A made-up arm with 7 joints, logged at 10 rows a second.
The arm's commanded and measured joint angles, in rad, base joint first. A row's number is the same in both.
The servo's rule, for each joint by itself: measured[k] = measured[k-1] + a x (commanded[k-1-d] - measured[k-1]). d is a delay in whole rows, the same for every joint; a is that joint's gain. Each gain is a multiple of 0.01, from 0.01 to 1. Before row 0 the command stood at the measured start. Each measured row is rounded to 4 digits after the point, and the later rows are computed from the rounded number. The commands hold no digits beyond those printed.
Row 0, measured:
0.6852, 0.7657, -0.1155, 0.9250, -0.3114, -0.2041, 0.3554
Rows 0 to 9, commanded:
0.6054, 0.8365, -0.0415, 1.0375, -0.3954, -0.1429, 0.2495
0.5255, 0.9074, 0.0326, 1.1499, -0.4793, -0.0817, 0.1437
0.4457, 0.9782, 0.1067, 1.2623, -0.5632, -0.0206, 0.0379
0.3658, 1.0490, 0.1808, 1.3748, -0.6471, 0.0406, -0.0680
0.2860, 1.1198, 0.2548, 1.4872, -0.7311, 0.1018, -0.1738
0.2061, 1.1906, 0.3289, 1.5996, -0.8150, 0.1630, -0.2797
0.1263, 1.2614, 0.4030, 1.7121, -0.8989, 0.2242, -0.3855
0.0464, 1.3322, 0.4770, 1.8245, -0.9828, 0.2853, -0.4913
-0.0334, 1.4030, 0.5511, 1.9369, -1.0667, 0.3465, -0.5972
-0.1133, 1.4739, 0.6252, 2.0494, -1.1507, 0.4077, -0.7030
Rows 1 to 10, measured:
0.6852, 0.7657, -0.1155, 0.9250, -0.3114, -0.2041, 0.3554
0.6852, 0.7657, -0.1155, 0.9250, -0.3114, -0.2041, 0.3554
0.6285, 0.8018, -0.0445, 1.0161, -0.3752, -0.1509, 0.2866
0.5554, 0.8557, 0.0295, 1.1245, -0.4543, -0.0907, 0.1937
0.4775, 0.9182, 0.1036, 1.2361, -0.5371, -0.0297, 0.0924
0.3982, 0.9849, 0.1777, 1.3484, -0.6207, 0.0315, -0.0119
0.3185, 1.0537, 0.2517, 1.4608, -0.7046, 0.0927, -0.1171
0.2387, 1.1235, 0.3258, 1.5732, -0.7885, 0.1539, -0.2228
0.1589, 1.1938, 0.3999, 1.6857, -0.8724, 0.2151, -0.3286
0.0790, 1.2644, 0.4739, 1.7981, -0.9563, 0.2762, -0.4344
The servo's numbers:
d 2
a 0.71 0.51 0.96 0.81 0.76 0.87 0.65

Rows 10 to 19, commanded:
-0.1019, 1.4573, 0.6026, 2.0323, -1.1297, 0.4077, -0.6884
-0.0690, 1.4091, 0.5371, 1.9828, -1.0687, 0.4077, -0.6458
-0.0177, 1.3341, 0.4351, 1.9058, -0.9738, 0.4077, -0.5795
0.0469, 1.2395, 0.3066, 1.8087, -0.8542, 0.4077, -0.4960
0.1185, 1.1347, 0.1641, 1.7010, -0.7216, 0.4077, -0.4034
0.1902, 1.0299, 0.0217, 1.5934, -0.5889, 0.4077, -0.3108
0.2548, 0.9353, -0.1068, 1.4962, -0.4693, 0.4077, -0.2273
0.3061, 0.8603, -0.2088, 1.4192, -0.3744, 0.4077, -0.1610
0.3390, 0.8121, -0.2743, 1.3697, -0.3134, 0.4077, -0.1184
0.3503, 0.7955, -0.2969, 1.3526, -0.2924, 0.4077, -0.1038
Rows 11 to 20, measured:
-0.0008, 1.3351, 0.5480, 1.9105, -1.0402, 0.3374, -0.5402
-0.0807, 1.4059, 0.6221, 2.0230, -1.1242, 0.3986, -0.6460
-0.0958, 1.4321, 0.6034, 2.0305, -1.1284, 0.4065, -0.6736
-0.0768, 1.4204, 0.5398, 1.9919, -1.0830, 0.4075, -0.6555
-0.0348, 1.3764, 0.4393, 1.9222, -1.0000, 0.4077, -0.6061
0.0232, 1.3066, 0.3119, 1.8303, -0.8892, 0.4077, -0.5345
0.0909, 1.2189, 0.1700, 1.7256, -0.7618, 0.4077, -0.4493
0.1614, 1.1225, 0.0276, 1.6185, -0.6304, 0.4077, -0.3593
0.2277, 1.0270, -0.1014, 1.5194, -0.5080, 0.4077, -0.2735
0.2834, 0.9420, -0.2045, 1.4382, -0.4065, 0.4077, -0.2004

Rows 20 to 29, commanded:
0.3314, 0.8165, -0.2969, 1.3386, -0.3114, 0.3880, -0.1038
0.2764, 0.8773, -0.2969, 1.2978, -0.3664, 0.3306, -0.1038
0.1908, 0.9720, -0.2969, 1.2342, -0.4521, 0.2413, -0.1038
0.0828, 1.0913, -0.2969, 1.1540, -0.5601, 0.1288, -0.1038
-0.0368, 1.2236, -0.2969, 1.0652, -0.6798, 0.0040, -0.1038
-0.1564, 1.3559, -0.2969, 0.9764, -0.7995, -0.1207, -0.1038
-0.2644, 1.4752, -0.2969, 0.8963, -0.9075, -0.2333, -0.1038
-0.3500, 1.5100, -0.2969, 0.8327, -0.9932, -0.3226, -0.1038
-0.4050, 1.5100, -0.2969, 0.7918, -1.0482, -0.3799, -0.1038
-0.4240, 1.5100, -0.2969, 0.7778, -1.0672, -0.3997, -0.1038
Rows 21 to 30, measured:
0.3229, 0.8758, -0.2715, 1.3827, -0.3357, 0.4077, -0.1471
0.3424, 0.8348, -0.2959, 1.3583, -0.3028, 0.4077, -0.1190
0.3346, 0.8255, -0.2969, 1.3423, -0.3093, 0.3906, -0.1091
0.2933, 0.8519, -0.2969, 1.3063, -0.3527, 0.3384, -0.1057
0.2205, 0.9132, -0.2969, 1.2479, -0.4282, 0.2539, -0.1045
0.1227, 1.0040, -0.2969, 1.1718, -0.5284, 0.1451, -0.1040
0.0095, 1.1160, -0.2969, 1.0855, -0.6435, 0.0223, -0.1039
-0.1083, 1.2383, -0.2969, 0.9971, -0.7621, -0.1021, -0.1038
-0.2191, 1.3591, -0.2969, 0.9155, -0.8726, -0.2162, -0.1038
-0.3120, 1.4361, -0.2969, 0.8484, -0.9643, -0.3088, -0.1038

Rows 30 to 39, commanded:
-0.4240, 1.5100, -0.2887, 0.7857, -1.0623, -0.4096, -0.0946
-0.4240, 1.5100, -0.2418, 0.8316, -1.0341, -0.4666, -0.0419
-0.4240, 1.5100, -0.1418, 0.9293, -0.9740, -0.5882, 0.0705
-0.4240, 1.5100, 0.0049, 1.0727, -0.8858, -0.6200, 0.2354
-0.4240, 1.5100, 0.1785, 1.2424, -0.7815, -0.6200, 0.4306
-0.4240, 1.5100, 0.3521, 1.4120, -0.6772, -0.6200, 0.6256
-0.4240, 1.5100, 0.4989, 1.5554, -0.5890, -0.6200, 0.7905
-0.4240, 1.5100, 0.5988, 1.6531, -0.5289, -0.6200, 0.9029
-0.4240, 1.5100, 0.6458, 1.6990, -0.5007, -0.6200, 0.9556
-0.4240, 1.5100, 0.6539, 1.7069, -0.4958, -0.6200, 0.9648
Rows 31 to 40, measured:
-0.3780, 1.4738, -0.2969, 0.8026, -1.0281, -0.3707, -0.1038
-0.4107, 1.4923, -0.2969, 0.7825, -1.0578, -0.3959, -0.1038
-0.4201, 1.5013, -0.2890, 0.7851, -1.0612, -0.4078, -0.0978
-0.4229, 1.5057, -0.2437, 0.8228, -1.0406, -0.4590, -0.0615
-0.4237, 1.5079, -0.1459, 0.9091, -0.9900, -0.5714, 0.0243
-0.4239, 1.5090, -0.0011, 1.0416, -0.9108, -0.6137, 0.1615
-0.4240, 1.5095, 0.1713, 1.2042, -0.8125, -0.6192, 0.3364
-0.4240, 1.5098, 0.3449, 1.3725, -0.7097, -0.6199, 0.5244
-0.4240, 1.5099, 0.4927, 1.5206, -0.6180, -0.6200, 0.6974
-0.4240, 1.5100, 0.5946, 1.6279, -0.5503, -0.6200, 0.8310

